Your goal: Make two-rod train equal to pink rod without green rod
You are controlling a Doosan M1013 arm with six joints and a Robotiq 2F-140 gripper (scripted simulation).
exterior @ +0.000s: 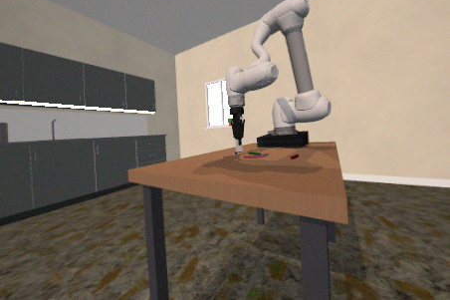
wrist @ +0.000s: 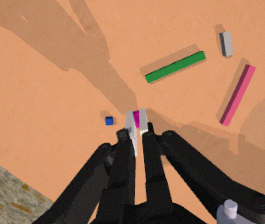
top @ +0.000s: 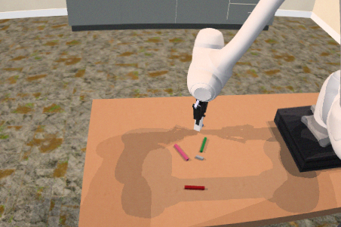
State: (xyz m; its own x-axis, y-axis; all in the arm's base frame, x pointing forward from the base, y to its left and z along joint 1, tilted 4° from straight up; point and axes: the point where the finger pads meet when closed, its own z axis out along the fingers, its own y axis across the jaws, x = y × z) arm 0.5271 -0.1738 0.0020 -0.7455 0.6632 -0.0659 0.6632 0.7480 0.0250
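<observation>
My hand is 30 mm above the magenta rod. The rest, counted from my hand: blue rod: 40 mm below, 30 mm to the right, 30 mm behind; green rod: 80 mm to the left, 40 mm below; pink rod: 110 mm to the left, 100 mm ahead, 40 mm below.
</observation>
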